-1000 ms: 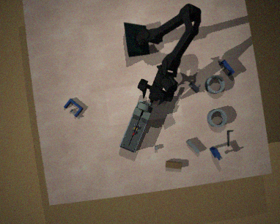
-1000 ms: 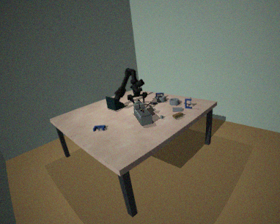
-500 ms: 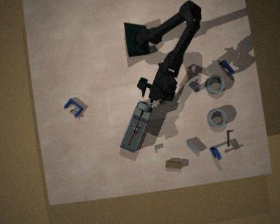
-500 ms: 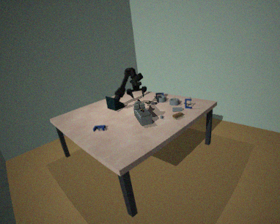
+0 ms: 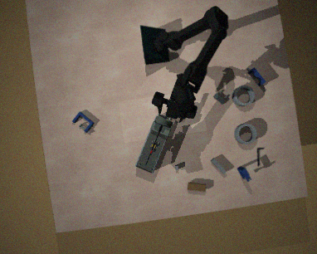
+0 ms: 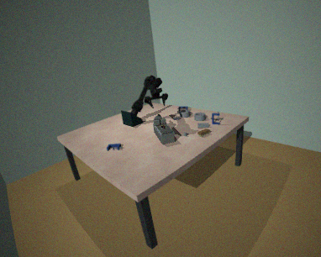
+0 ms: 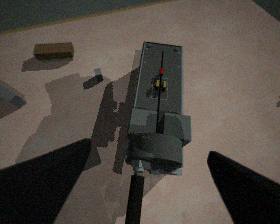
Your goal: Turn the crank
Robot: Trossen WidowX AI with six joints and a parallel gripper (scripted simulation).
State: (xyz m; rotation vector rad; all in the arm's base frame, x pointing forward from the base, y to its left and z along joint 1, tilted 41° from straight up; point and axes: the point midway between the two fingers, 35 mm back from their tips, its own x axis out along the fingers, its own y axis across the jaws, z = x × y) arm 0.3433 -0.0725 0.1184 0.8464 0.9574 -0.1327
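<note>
Now: the dark handle 3 cm behind my gripper tip, 2 cm to the left of it and 8 cm below it. The rest, counted from my gripper tip: small grey cube: 24 cm ahead, 1 cm to the left, 18 cm below; then red pointer: 14 cm ahead, 10 cm to the right, 11 cm below; then grey bar: 26 cm ahead, 22 cm to the left, 18 cm below.
</note>
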